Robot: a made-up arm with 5 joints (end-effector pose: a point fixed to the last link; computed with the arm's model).
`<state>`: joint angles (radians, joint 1 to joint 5).
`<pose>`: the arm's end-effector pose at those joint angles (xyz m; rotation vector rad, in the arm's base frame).
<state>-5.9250 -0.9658 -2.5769 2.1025 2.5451</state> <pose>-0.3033 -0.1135 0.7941 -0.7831 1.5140 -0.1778</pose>
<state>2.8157 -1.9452 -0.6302 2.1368 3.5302</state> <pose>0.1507 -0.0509 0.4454 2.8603 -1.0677 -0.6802</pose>
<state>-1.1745 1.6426 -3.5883 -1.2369 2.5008</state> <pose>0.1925 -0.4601 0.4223 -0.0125 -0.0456 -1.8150</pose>
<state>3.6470 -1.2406 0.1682 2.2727 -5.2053</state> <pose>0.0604 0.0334 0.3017 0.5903 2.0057 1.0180</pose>
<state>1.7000 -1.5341 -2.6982 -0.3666 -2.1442</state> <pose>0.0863 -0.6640 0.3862 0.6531 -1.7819 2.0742</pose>
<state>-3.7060 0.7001 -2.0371 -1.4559 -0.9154</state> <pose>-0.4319 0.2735 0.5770 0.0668 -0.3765 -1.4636</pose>
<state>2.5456 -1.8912 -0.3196 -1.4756 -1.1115</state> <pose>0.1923 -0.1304 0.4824 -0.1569 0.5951 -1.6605</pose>
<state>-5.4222 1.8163 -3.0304 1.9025 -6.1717</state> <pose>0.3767 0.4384 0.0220 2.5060 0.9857 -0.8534</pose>
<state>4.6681 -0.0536 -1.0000 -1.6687 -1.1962</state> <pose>-0.0128 -0.2889 0.6216 0.4120 -0.0876 0.3254</pose>
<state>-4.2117 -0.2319 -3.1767 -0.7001 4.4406</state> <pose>0.1113 -0.2034 0.8617 -0.5174 1.2723 -2.5984</pose>
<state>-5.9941 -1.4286 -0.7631 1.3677 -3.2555</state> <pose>-0.0451 -0.0134 0.5941 -0.4642 2.2723 0.0887</pose>
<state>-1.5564 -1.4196 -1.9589 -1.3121 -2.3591</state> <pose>-0.0073 0.5089 0.5946 -1.4556 -0.6178 -0.6099</pose>
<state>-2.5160 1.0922 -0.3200 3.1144 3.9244</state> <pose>-0.1485 -0.1073 0.2322 0.8401 -0.0662 -1.6436</pose>
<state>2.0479 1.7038 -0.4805 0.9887 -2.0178</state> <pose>0.0006 -0.0012 0.0293 -0.6224 1.2498 -2.7842</pose>
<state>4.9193 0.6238 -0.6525 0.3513 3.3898</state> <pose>0.0700 -0.3333 0.1672 -2.0620 -1.9785 -0.2461</pose>
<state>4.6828 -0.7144 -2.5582 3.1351 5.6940</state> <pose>0.0060 0.2033 0.7765 2.6403 -1.4617 0.0952</pose>
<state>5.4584 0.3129 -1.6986 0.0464 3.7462</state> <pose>0.3506 -0.3793 0.6270 1.1830 1.3633 -0.1570</pose>
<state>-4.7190 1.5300 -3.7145 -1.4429 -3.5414</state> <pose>0.0029 0.4400 0.4788 0.4274 -0.2854 1.1403</pose>
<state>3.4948 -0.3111 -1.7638 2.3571 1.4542</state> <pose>-0.1856 -0.0684 0.7234 1.5427 2.5134 0.3291</pose>
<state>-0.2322 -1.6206 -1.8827 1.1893 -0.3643</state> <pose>-0.4588 0.1085 0.6484 1.0817 0.0716 2.3597</pose>
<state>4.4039 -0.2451 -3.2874 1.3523 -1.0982</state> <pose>0.0468 0.1469 0.9309 0.8899 -0.3664 0.1513</pose>
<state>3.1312 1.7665 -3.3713 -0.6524 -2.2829</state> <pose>-0.5994 0.0062 0.3153 0.9949 -0.4618 -2.1114</pose>
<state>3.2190 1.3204 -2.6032 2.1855 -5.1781</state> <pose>-0.5899 -0.0458 0.2055 1.1390 2.0181 0.6261</pose>
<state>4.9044 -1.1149 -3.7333 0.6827 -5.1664</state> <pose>-0.1173 0.6036 0.3799 -0.4560 1.3622 2.5345</pose>
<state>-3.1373 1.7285 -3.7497 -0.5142 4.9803</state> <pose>-0.5288 -0.0023 0.4319 0.3951 -0.5159 -1.2563</pose>
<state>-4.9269 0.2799 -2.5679 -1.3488 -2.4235</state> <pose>0.0502 0.2305 0.8448 0.1865 -0.5645 2.0248</pose>
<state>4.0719 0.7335 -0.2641 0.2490 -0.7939</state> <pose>-0.1159 -0.1555 0.1343 -1.8404 1.5777 0.0620</pose>
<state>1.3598 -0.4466 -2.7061 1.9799 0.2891</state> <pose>-0.0141 -0.0659 0.9032 -1.8071 -1.0718 -0.9477</pose>
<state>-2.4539 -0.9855 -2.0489 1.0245 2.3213</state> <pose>0.1804 0.1482 0.8728 -1.1859 -1.1137 2.5558</pose>
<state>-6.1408 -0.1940 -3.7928 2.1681 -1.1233</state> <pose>-0.1911 -0.0274 0.8240 1.2698 0.9313 1.7845</pose>
